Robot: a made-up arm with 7 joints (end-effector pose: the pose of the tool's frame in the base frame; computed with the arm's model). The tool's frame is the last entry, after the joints. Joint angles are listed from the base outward.
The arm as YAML. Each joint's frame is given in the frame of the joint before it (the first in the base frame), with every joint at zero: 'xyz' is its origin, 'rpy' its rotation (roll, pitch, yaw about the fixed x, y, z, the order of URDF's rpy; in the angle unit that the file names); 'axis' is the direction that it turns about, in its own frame. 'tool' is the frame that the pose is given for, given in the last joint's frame.
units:
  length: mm
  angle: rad
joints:
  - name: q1
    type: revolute
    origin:
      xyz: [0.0, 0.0, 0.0]
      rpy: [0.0, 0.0, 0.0]
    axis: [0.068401, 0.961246, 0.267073]
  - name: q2
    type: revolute
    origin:
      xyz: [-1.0, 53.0, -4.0]
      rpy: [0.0, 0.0, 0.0]
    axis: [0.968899, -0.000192, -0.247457]
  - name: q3
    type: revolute
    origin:
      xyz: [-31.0, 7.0, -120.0]
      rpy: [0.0, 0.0, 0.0]
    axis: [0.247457, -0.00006, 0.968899]
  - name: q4
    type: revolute
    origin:
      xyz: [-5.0, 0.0, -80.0]
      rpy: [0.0, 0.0, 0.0]
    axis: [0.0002, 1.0, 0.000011]
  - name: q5
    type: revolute
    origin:
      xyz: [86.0, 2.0, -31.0]
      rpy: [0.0, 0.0, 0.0]
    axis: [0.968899, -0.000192, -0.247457]
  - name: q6
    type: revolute
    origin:
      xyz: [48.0, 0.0, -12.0]
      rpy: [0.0, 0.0, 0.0]
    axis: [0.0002, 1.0, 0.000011]
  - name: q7
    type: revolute
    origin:
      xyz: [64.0, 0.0, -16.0]
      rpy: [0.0, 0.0, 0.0]
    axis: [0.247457, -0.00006, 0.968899]
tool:
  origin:
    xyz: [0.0, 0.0, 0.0]
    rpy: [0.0, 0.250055, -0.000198]
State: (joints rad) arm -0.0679 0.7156 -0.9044 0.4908 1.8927 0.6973 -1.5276
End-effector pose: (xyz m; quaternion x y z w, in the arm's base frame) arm 0.0932 0.1541 -0.3191 -0.6964 -0.6624 0.2682 0.0659
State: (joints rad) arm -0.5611 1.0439 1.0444 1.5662 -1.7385 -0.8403 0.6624
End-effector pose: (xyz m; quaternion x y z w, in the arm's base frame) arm 0.0674 0.3983 -0.1760 -0.4885 -0.2769 0.8257 0.0530
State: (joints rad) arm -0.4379 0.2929 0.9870 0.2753 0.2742 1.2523 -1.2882
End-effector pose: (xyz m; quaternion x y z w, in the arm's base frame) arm 0.1439 0.2646 -0.2479 -0.4414 0.3569 -0.0751 0.8199
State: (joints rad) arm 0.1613 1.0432 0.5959 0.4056 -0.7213 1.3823 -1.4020
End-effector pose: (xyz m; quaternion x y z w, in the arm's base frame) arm 0.0592 0.3551 -0.1588 -0.4904 0.4512 -0.1525 0.7298
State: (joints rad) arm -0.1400 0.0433 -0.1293 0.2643 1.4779 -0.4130 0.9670
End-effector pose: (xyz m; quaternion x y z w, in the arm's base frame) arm 0.1703 0.0114 -0.2885 0.5249 -0.3457 0.0429 0.7766
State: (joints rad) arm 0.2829 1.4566 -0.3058 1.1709 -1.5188 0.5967 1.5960
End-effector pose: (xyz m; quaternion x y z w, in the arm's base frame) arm -0.0223 0.4342 -0.1056 0.4317 0.3839 0.8162 0.0060
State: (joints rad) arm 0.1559 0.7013 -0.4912 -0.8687 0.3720 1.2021 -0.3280
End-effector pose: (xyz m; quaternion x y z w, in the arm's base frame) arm 0.0953 0.0964 -0.1810 0.3826 0.4031 -0.2350 0.7975
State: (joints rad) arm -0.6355 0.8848 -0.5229 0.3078 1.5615 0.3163 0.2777
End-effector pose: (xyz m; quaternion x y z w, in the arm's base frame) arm 0.2938 0.1690 -0.1521 0.9436 -0.1665 0.0444 0.2826
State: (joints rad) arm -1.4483 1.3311 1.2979 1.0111 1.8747 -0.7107 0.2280
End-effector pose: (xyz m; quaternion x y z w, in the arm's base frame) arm 0.1694 0.3910 0.1241 0.6379 -0.1297 0.5222 0.5510
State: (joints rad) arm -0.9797 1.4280 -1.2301 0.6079 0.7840 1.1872 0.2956
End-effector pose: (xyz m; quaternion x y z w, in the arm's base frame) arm 0.2454 0.3277 -0.0368 0.9048 0.1928 0.3752 0.0579
